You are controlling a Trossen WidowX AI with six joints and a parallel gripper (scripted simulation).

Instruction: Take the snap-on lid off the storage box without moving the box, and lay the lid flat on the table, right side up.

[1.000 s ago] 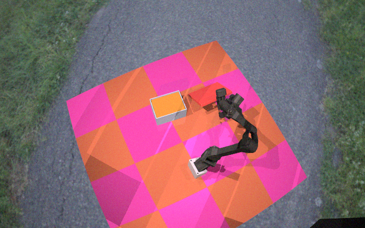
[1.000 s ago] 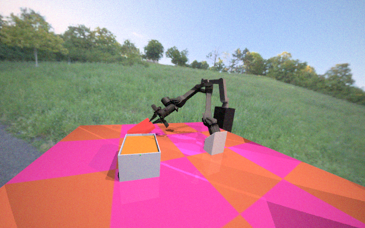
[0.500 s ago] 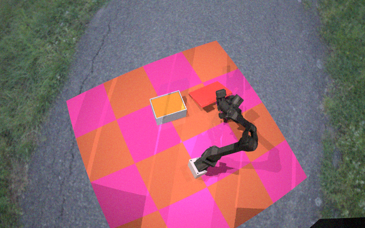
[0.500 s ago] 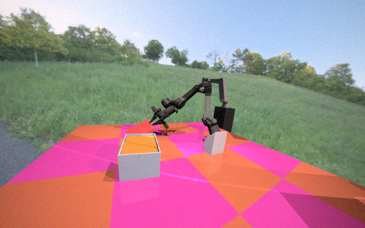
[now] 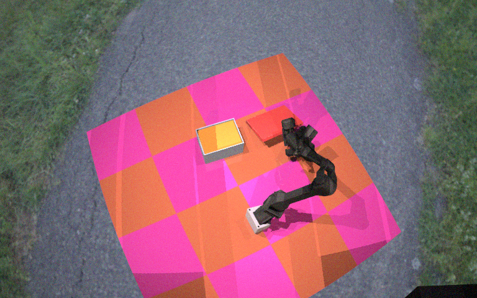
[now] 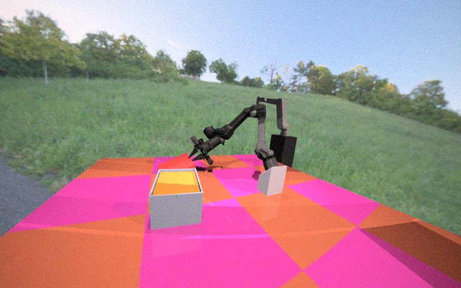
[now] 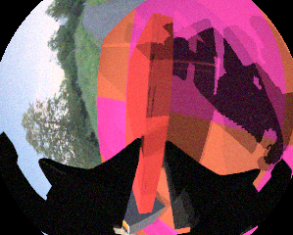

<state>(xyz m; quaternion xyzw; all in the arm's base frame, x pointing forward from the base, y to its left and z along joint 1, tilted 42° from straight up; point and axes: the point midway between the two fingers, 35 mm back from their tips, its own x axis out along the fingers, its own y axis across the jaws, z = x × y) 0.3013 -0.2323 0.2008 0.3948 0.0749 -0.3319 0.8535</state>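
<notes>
My gripper tip is now 80 mm short of the snap-on lid and 30 mm above it. Round my gripper tip: grey storage box: 300 mm to the left, 100 mm ahead, 30 mm below.
</notes>
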